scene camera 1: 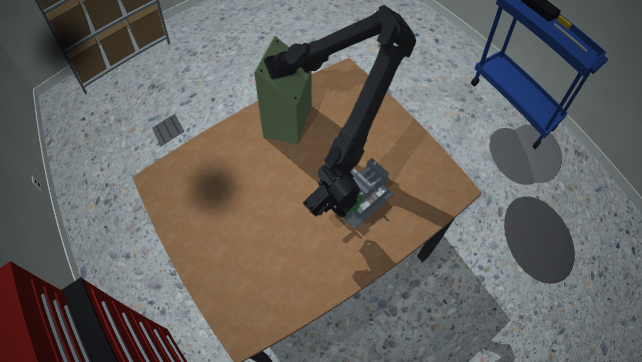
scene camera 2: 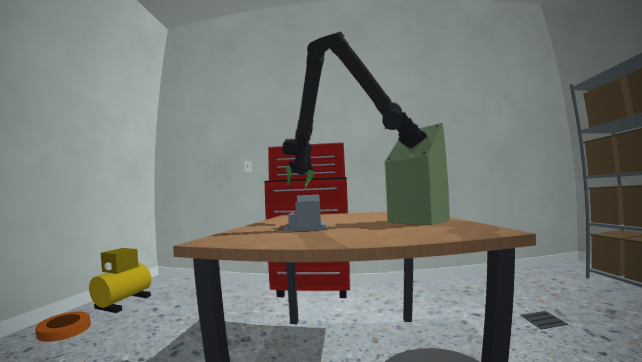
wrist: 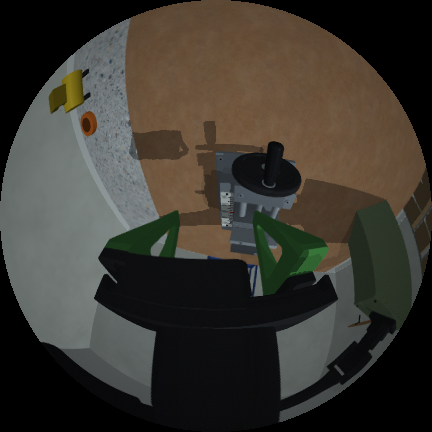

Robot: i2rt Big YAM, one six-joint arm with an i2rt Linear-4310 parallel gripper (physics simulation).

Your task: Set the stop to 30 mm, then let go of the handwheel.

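Pixels of known places: gripper, fingertip midpoint: (scene camera 2: 296,187) (wrist: 215,215); arm's base, origin of the base link: (scene camera 1: 279,66) (scene camera 2: 413,138).
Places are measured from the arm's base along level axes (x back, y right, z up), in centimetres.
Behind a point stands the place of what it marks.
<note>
The grey stop device (scene camera 1: 372,175) {x -40.7, y -15.9, z -25.5 cm} (scene camera 2: 308,212) {x -39.3, y -19.7, z -27.0 cm} (wrist: 257,201) {x -44.8, y -2.8, z -23.2 cm} stands on the wooden table (scene camera 1: 225,260) {x -44.1, y 43.0, z -33.2 cm} (scene camera 2: 350,247) {x -21.3, y -48.8, z -33.2 cm} (wrist: 300,75) {x -44.1, y 16.7, z -33.2 cm}. Its black handwheel (wrist: 250,175) {x -47.2, y 0.6, z -23.4 cm}, with an upright crank handle (wrist: 274,162) {x -46.1, y 4.3, z -21.4 cm}, is at the device's far end in the wrist view; the handwheel is hidden in both scene views. A white scale (wrist: 226,200) {x -48.4, y -9.1, z -27.7 cm} runs along the base, with a small red pointer (wrist: 232,212) {x -46.3, y -11.8, z -27.5 cm} beside it; its numbers are too small to read. My gripper (scene camera 2: 297,186) {x -49.9, y -0.7, z -17.2 cm} (wrist: 215,215) {x -49.9, y -0.7, z -17.2 cm} is open and empty, above the device, with its green fingers apart from the handwheel. The arm's wrist hides most of the fingers in scene camera 1.
The green pedestal (scene camera 1: 282,115) {x -8.9, y 3.4, z -16.7 cm} (scene camera 2: 410,190) {x -3.5, y -8.5, z -20.9 cm} (wrist: 382,255) {x -9.8, y 2.4, z -17.9 cm} carrying the arm stands on the table, to one side of the device. A red tool cabinet (scene camera 1: 30,300) (scene camera 2: 327,200), a blue cart (scene camera 1: 520,85) and a yellow compressor (scene camera 2: 120,285) (wrist: 73,90) stand on the floor away from the table.
</note>
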